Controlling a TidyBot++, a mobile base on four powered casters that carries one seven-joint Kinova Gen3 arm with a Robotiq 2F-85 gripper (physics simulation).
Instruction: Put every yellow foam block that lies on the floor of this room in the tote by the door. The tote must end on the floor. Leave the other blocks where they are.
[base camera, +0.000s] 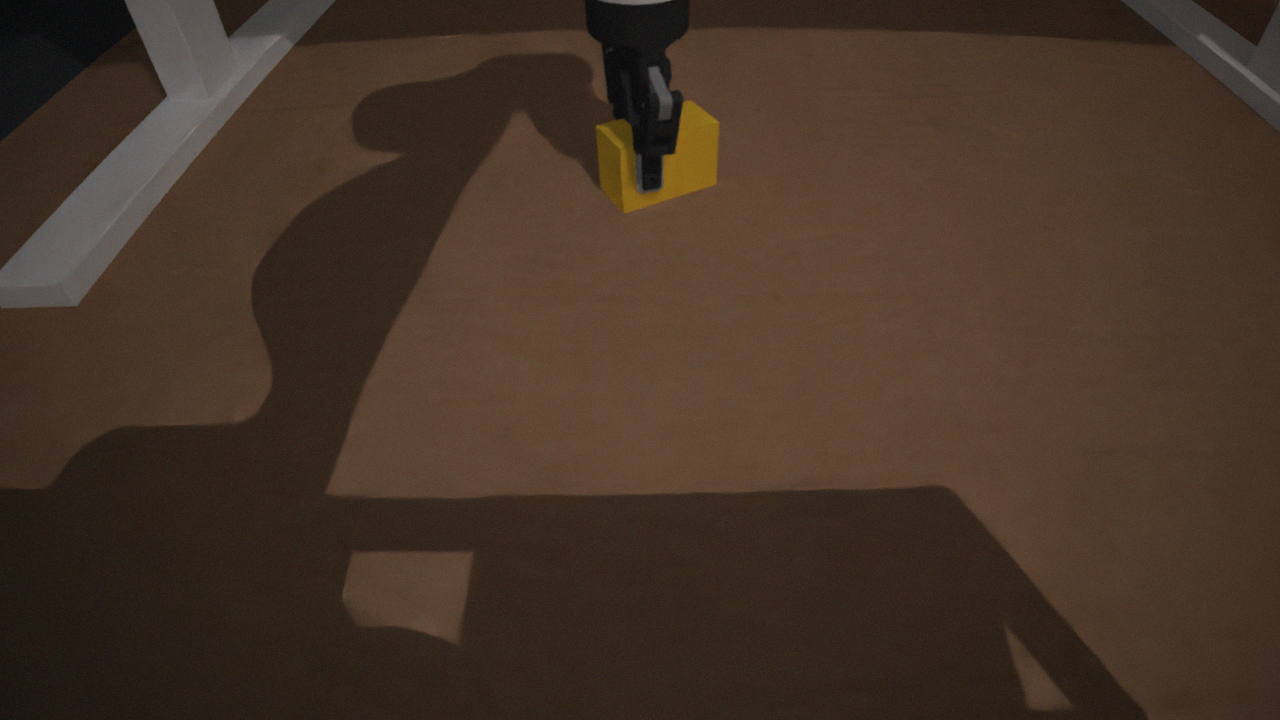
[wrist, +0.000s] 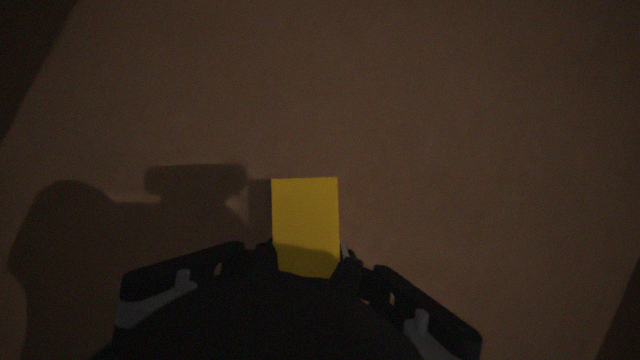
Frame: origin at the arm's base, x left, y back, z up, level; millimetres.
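Seen in the pictures: gripper, fingertip midpoint: (base camera: 640, 174) (wrist: 311, 248).
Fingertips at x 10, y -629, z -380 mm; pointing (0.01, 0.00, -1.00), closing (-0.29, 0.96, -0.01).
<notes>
A point is followed by its place in that frame.
A yellow foam block (base camera: 696, 154) @(z -361, x -37, y -628 mm) (wrist: 305, 215) @(z -336, x -23, y -646 mm) is between the fingers of my gripper (base camera: 647, 168) @(z -380, x 10, y -629 mm) (wrist: 311, 248) @(z -380, x 10, y -629 mm), which is shut on it. In the base camera view the block is at the upper middle, with one finger against its near long side; the other finger is hidden behind it. In the wrist view the fingers press on the block's left and right sides near its lower end. The block is at or close to the brown floor; I cannot tell whether it touches. The tote does not show in either view.
A white frame with a foot bar (base camera: 134, 179) @(z -371, x 488, y -653 mm) and an upright stands on the left in the base camera view. Another white bar (base camera: 1203, 49) @(z -378, x -699, y -931 mm) runs along the upper right. Shadows of the arm and base fall across the brown floor (base camera: 716, 358) @(z -396, x -40, y -429 mm). A dark area is at the far upper left.
</notes>
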